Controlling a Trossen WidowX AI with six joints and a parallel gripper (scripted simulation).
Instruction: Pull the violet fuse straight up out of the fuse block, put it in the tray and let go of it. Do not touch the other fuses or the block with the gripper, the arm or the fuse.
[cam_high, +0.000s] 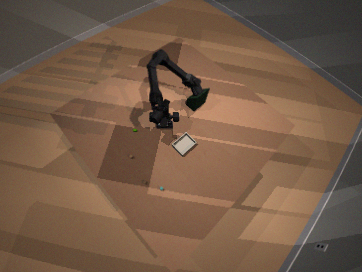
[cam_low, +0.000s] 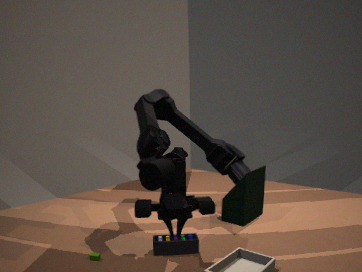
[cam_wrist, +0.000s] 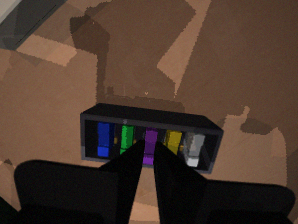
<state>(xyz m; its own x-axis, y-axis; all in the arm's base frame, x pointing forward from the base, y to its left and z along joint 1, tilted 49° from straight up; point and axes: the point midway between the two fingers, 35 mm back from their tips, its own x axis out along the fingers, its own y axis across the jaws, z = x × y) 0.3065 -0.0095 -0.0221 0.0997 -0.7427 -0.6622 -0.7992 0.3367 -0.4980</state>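
Right now the grey tray is 20 mm behind my gripper tip, 190 mm to the left of it and 30 mm below it. Also, from my gripper tip: violet fuse (10 mm below).
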